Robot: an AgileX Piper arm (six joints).
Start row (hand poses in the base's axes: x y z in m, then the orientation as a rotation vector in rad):
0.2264, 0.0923, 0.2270, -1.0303, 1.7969, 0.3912
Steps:
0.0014, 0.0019, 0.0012, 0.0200, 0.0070, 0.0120
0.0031, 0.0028, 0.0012, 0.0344, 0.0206, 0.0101
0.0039, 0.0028, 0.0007, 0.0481, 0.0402, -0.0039
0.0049, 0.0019, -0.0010, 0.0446, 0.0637, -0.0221
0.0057, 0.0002, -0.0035, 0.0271, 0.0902, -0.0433
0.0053, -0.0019, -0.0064, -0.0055, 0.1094, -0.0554
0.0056, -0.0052, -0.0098, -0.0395, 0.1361, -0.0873
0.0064, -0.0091, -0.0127, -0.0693, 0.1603, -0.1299
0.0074, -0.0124, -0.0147, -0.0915, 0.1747, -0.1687
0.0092, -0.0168, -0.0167, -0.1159, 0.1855, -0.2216
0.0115, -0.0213, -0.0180, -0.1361, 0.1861, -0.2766
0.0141, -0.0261, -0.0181, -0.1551, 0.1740, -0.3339
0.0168, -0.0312, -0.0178, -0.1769, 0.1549, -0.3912
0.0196, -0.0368, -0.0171, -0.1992, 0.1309, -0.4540
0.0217, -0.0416, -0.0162, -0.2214, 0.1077, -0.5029
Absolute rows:
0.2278, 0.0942, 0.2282, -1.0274, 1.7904, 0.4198
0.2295, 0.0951, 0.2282, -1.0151, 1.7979, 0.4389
0.2303, 0.0951, 0.2277, -0.9916, 1.8164, 0.4535
0.2313, 0.0942, 0.2260, -0.9759, 1.8466, 0.4530
0.2321, 0.0925, 0.2235, -0.9667, 1.8860, 0.4403
0.2317, 0.0904, 0.2206, -0.9769, 1.9208, 0.4156
0.2320, 0.0871, 0.2172, -0.9682, 1.9711, 0.3812
0.2328, 0.0832, 0.2143, -0.9455, 2.0216, 0.3415
0.2338, 0.0799, 0.2123, -0.9213, 2.0583, 0.3049
0.2356, 0.0755, 0.2103, -0.8842, 2.0972, 0.2548
0.2379, 0.0710, 0.2090, -0.8422, 2.1249, 0.2012
0.2405, 0.0662, 0.2089, -0.7978, 2.1399, 0.1401
0.2432, 0.0611, 0.2092, -0.7554, 2.1480, 0.0727
0.2460, 0.0555, 0.2099, -0.7076, 2.1517, -0.0009
0.2481, 0.0507, 0.2108, -0.6736, 2.1506, -0.0648

